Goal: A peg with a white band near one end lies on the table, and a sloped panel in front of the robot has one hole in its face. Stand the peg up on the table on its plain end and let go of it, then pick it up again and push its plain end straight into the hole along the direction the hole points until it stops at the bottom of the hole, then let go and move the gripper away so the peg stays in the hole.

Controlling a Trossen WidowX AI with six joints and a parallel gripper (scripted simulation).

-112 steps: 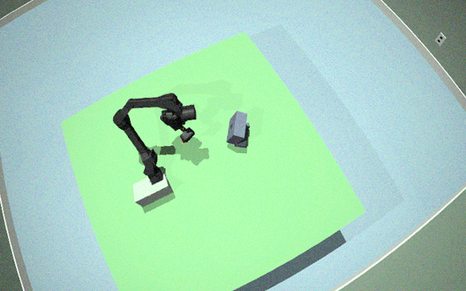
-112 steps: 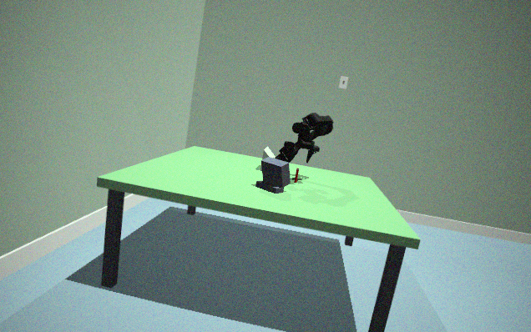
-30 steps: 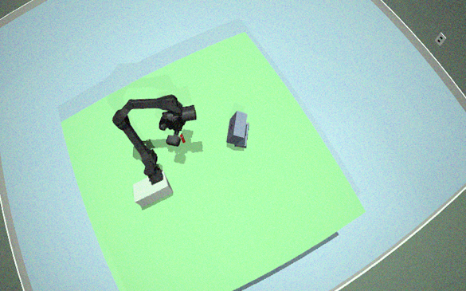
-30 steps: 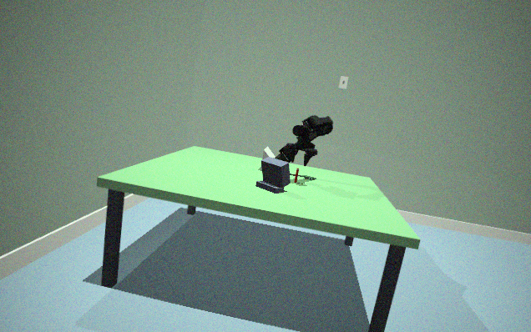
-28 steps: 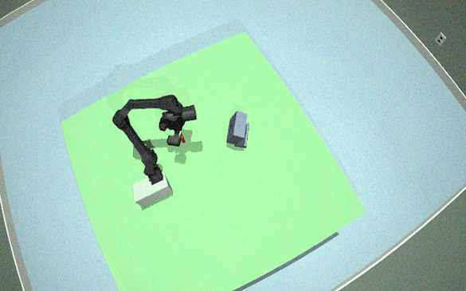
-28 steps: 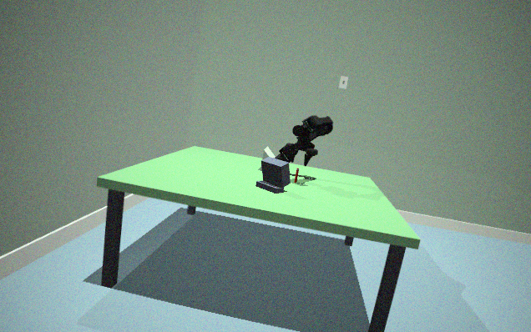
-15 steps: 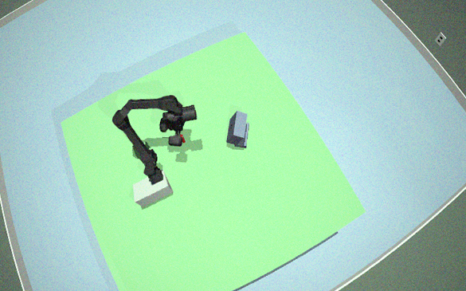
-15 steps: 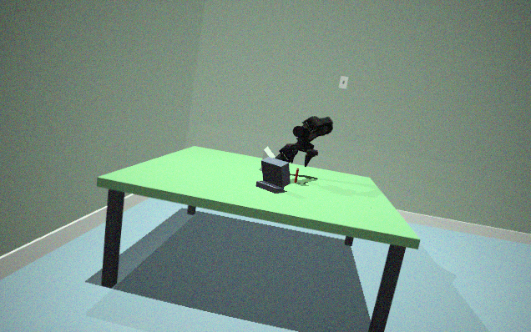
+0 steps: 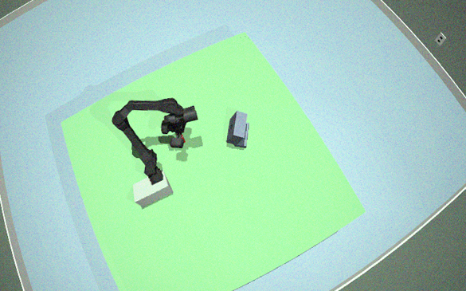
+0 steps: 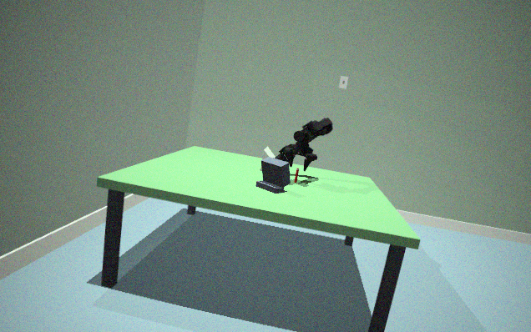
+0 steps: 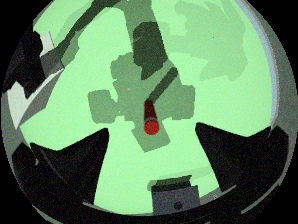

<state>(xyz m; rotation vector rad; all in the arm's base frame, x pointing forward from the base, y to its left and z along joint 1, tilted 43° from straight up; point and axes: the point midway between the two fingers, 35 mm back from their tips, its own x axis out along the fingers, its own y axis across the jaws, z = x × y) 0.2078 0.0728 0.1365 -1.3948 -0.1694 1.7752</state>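
Now: the red peg 20 mm below my gripper tip. Also, from my gripper tip: sloped grey panel (260 mm ahead, 90 mm to the right, 10 mm above); panel foot (280 mm ahead, 100 mm to the right, 60 mm below).
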